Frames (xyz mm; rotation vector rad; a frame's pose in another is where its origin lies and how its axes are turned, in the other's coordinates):
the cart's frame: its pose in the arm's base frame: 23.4 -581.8 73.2 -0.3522 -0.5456 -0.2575
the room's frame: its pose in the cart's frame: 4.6 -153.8 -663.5 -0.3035 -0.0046 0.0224
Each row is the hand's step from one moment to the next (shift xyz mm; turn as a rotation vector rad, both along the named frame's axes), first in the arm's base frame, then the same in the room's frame.
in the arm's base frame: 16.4 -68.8 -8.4 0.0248 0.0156 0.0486
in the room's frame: 17.6 -40.5 -55.9 0.0450 -0.0016 0.0346
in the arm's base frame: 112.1 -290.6 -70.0 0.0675 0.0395 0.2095
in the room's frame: 91.4 -135.5 -274.2 0.1646 -0.0447 0.1447
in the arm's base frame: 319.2 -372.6 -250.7 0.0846 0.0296 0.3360
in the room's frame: 176.1 -18.0 -521.8 0.2484 -0.1074 0.2184
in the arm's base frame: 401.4 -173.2 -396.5 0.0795 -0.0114 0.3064
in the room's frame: 141.0 240.0 -520.5 0.2332 -0.1258 0.1735
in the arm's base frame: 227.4 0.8 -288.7 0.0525 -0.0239 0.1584
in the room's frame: 33.0 242.1 -274.5 0.1323 -0.0736 0.0741
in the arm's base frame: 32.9 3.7 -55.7 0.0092 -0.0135 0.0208
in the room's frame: -3.2 44.6 -46.9 0.0206 -0.0165 0.0022
